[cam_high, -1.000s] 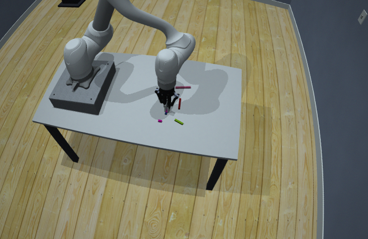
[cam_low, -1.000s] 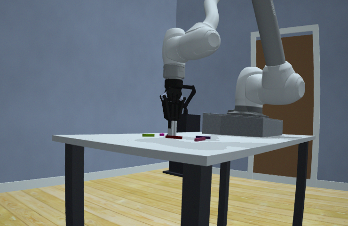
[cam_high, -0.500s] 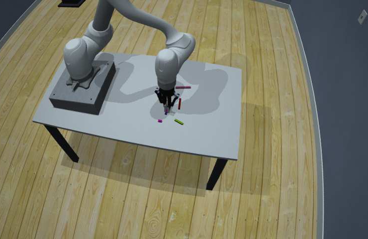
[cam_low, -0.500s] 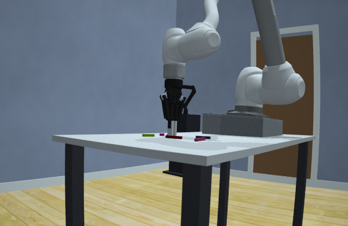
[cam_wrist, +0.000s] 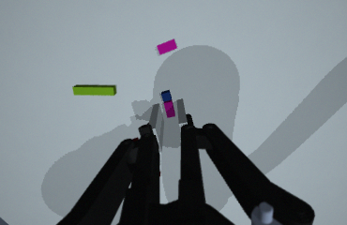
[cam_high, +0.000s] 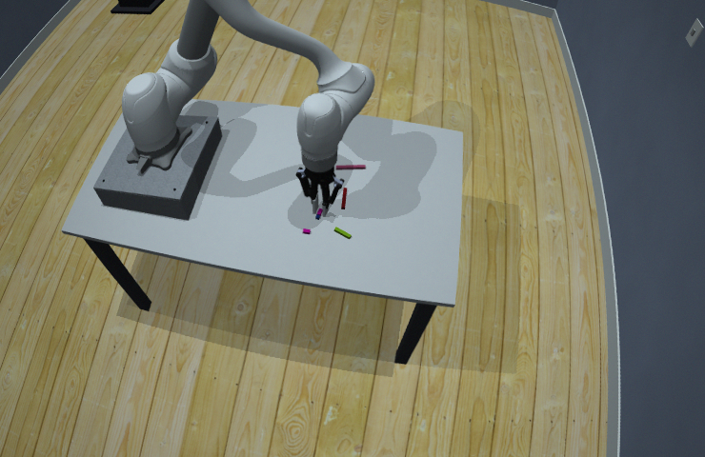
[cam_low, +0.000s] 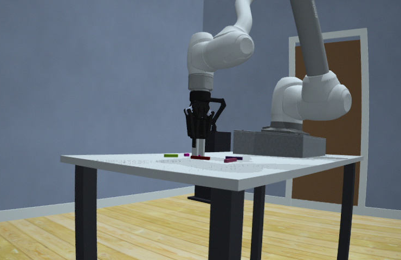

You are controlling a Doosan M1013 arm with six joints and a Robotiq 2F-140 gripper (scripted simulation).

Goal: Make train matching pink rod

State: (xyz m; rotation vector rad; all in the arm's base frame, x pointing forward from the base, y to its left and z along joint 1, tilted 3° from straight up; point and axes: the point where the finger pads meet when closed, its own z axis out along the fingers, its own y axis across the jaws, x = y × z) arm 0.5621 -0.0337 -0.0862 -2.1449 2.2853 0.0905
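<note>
Right now the blue rod is 3 cm below my hand and 2 cm to the right of it. The rest, counted from my hand: red rod (6 cm to the left, 5 cm ahead, 3 cm below); purple rod (12 cm to the left, 6 cm behind, 3 cm below); lime rod (8 cm ahead, 5 cm to the right, 3 cm below).
</note>
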